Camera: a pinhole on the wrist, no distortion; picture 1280 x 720 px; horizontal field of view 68.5 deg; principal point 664.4 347.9 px. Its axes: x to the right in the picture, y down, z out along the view. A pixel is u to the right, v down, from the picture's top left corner.
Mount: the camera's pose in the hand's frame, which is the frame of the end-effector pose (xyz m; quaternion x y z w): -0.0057 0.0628 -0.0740 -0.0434 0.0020 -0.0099 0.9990
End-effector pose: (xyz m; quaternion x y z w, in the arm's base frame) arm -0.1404 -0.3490 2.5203 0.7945 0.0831 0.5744 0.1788
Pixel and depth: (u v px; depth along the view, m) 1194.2 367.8 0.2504
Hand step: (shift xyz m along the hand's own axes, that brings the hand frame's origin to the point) 0.1367 0.0870 0.1746
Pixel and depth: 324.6 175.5 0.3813
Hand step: -0.1430 0.0289 0.3124
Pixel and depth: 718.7 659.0 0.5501
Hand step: 0.0323 0.2912 0.4581
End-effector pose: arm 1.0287 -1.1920 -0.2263 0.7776 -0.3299 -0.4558 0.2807
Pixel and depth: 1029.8 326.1 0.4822
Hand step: 0.1838 0.0897 0.4068
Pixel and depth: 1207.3 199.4 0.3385
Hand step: 0.1904 0.0350 0.2672
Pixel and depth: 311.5 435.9 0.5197
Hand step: -0.1973 0.1602 0.4401
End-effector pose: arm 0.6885 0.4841 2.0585 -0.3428 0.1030 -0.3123 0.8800
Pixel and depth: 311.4 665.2 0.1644
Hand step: -0.0655 0.1336 0.0852
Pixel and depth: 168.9 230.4 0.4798
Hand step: -0.2574 0.0497 0.4100
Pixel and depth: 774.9 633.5 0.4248
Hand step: 0.0488 0.2272 0.3378
